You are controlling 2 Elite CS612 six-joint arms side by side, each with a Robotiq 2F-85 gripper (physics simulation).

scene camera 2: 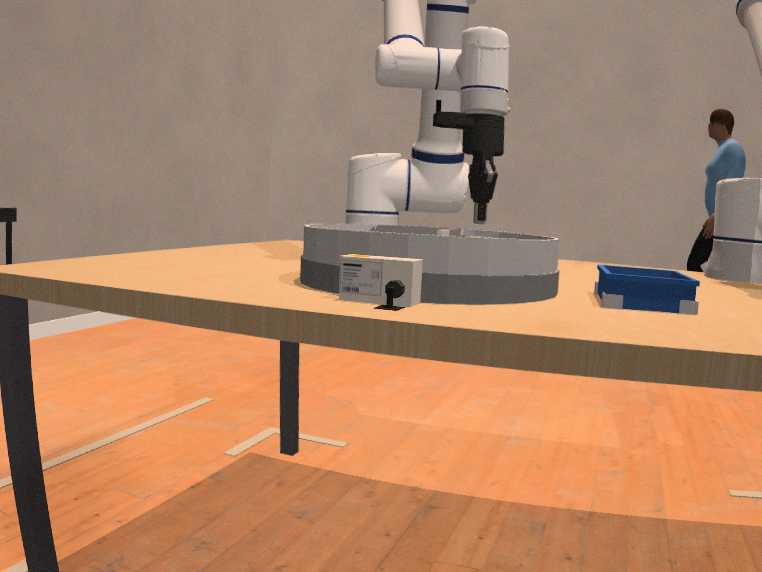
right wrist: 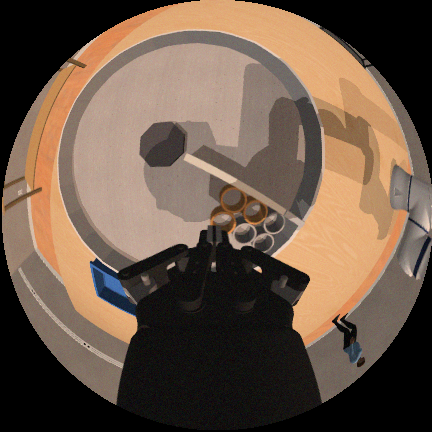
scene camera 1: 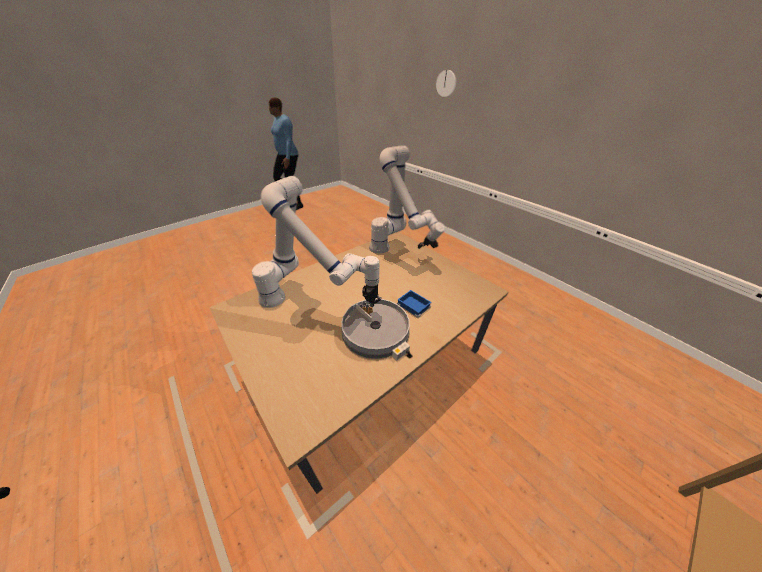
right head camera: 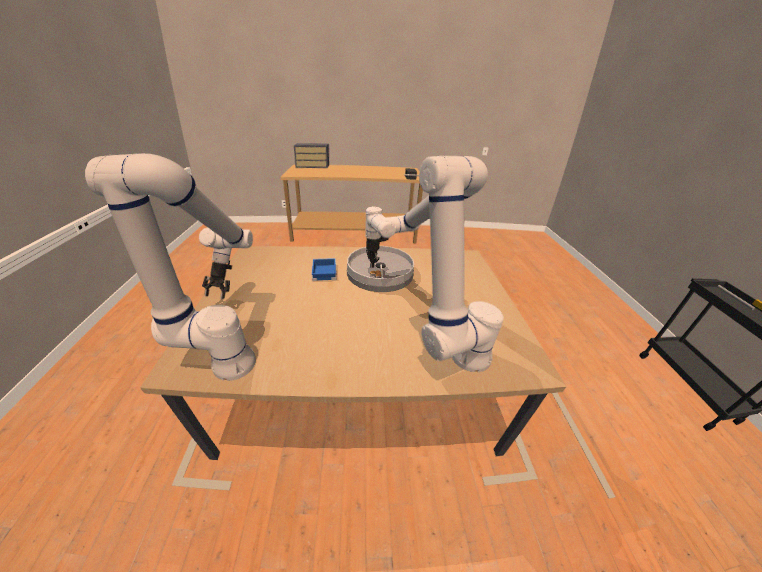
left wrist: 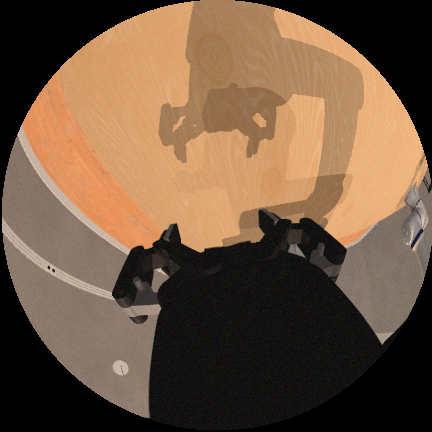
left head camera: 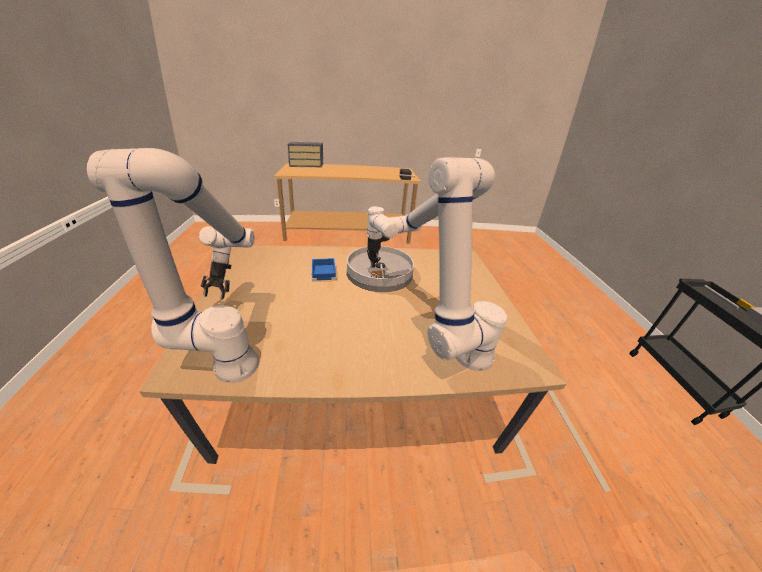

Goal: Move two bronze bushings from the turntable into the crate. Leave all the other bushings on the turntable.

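Note:
The grey round turntable [right wrist: 192,36] [scene camera 2: 492,252] holds three bronze bushings, the upper one [right wrist: 221,200], the right one [right wrist: 266,212] and the lower-left one [right wrist: 223,211], clustered with several silver bushings [right wrist: 244,224] beside a pale divider bar [right wrist: 215,173]. My right gripper [right wrist: 213,232] [scene camera 2: 480,221] [left head camera: 374,265] is shut and empty, its tips above the turntable at the lower-left bronze bushing in the right wrist view. Its body may hide more bushings. The blue crate [left head camera: 323,277] [scene camera 2: 652,292] stands beside the turntable. My left gripper [left wrist: 218,224] [left head camera: 213,295] is open and empty above the table.
A dark hub [right wrist: 155,135] is at the turntable's middle. A white control box [scene camera 2: 403,280] with a black knob [scene camera 2: 394,288] stands at the turntable's outer side. A shelf table [left head camera: 344,173] and a black cart [left head camera: 689,369] stand off the worktable. A person [scene camera 1: 283,135] is behind the arms.

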